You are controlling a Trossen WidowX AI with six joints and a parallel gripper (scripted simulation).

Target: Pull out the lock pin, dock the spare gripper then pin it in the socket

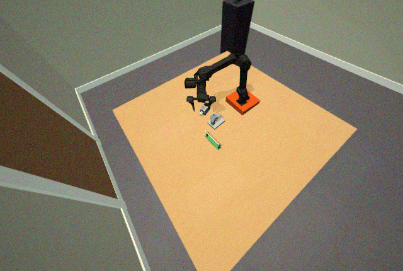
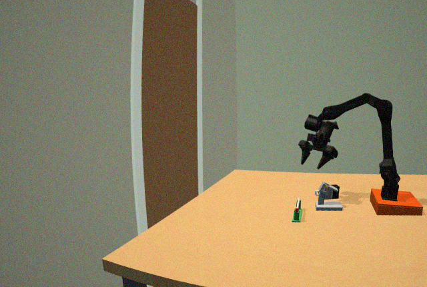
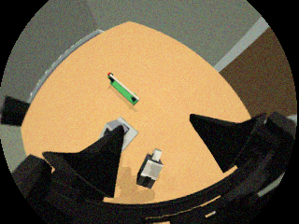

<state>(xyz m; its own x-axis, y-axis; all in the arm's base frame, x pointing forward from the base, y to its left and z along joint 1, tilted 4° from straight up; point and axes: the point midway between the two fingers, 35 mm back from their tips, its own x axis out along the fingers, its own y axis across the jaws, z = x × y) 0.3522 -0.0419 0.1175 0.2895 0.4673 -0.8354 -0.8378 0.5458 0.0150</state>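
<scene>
My gripper tip is now 8 cm past the spare gripper, 9 cm to the left of it and 13 cm above it. The rest, counted from my gripper tip: green bracket: 2 cm ahead, 16 cm to the left, 14 cm below; then grey mount: 9 cm behind, 4 cm to the left, 11 cm below.
</scene>
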